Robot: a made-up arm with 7 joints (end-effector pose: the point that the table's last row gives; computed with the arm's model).
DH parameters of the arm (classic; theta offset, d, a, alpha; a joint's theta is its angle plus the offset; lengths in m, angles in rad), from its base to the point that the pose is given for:
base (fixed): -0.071 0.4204 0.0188 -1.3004
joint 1: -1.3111 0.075 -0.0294 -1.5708
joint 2: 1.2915 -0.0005 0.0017 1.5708
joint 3: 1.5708 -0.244 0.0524 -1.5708
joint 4: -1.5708 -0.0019 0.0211 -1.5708
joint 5: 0 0.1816 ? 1.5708
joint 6: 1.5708 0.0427 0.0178 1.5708
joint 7: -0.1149 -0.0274 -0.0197 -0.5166
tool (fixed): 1.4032 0.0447 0 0
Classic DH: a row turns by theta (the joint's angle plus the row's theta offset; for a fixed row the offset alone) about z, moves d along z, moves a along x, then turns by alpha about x.
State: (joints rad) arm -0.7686 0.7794 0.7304 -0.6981 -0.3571 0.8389 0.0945
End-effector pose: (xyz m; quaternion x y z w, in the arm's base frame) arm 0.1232 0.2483 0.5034 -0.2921 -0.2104 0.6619 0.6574
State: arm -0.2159 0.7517 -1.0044 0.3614 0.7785 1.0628 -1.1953
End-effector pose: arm 0.1909 0.0831 0.0793 0.8131 0.4544 0.1410 0.3355
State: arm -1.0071 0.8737 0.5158 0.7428 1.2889 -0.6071 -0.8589
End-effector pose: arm 0.3727 0.2863 0.5143 0.6015 -0.1154 0.4125 0.6743
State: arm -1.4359 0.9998 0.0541 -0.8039 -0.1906 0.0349 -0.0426
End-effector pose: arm 0.1157 0.1396 0.5808 -0.2552 -0.7011 0.1181 0.6553
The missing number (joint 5, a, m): 0.0305
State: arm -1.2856 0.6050 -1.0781 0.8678 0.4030 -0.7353 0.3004
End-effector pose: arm 0.4282 0.0021 0.3420 0.1947 -0.4155 0.1288 0.8791
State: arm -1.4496 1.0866 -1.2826 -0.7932 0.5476 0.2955 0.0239
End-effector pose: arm 0.1733 0.0214 0.4388 0.1740 -0.6390 0.0343 0.7485
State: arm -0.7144 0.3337 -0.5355 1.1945 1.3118 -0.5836 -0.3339
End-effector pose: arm 0.3548 0.0166 0.1239 0.6304 -0.0588 -0.1006 0.7675
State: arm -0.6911 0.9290 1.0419 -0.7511 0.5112 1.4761 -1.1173
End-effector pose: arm 0.0560 0.2295 0.5109 -0.1594 0.0064 0.7484 0.6437
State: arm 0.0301 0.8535 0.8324 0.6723 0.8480 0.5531 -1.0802
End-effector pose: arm 0.1620 0.4563 0.3328 0.3915 0.5645 0.6506 0.3237
